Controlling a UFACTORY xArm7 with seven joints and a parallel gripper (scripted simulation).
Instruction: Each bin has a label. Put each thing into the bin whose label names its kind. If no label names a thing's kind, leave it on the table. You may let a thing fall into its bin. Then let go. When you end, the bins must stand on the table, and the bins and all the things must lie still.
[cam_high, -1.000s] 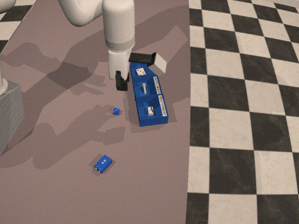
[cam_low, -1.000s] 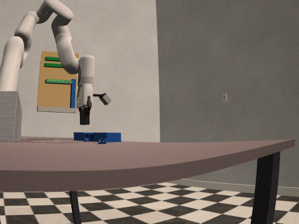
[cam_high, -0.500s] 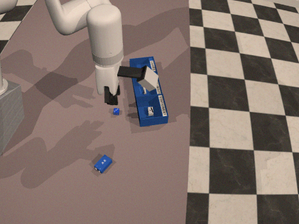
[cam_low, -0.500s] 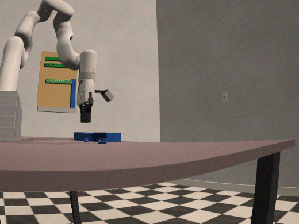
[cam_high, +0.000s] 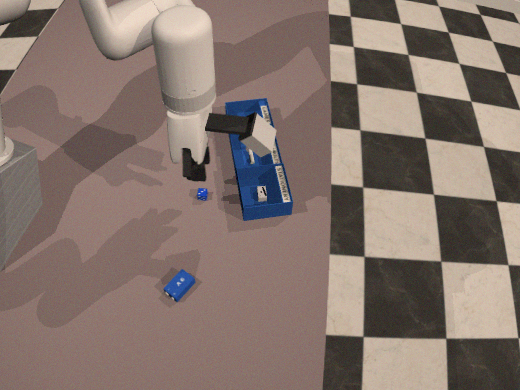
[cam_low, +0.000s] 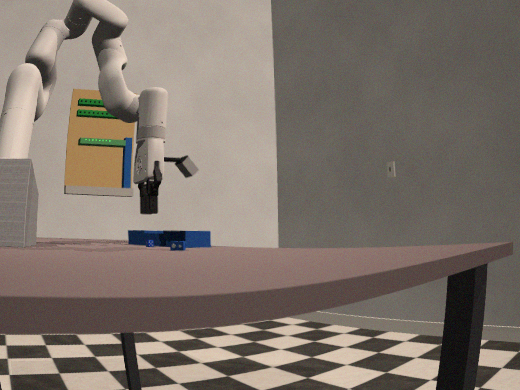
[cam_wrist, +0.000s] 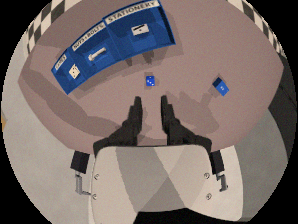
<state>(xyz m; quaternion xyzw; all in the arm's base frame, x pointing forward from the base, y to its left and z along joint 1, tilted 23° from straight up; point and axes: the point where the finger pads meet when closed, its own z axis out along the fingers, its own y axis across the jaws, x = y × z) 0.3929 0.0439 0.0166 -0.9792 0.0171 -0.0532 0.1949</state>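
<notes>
My gripper is now 90 mm above the blue die. Round my hand: blue three-part bin (90 mm ahead, 90 mm to the left, 80 mm below); then bolt (80 mm ahead, 100 mm to the left, 90 mm below); then white sharpener (100 mm ahead, 10 mm to the left, 80 mm below).
</notes>
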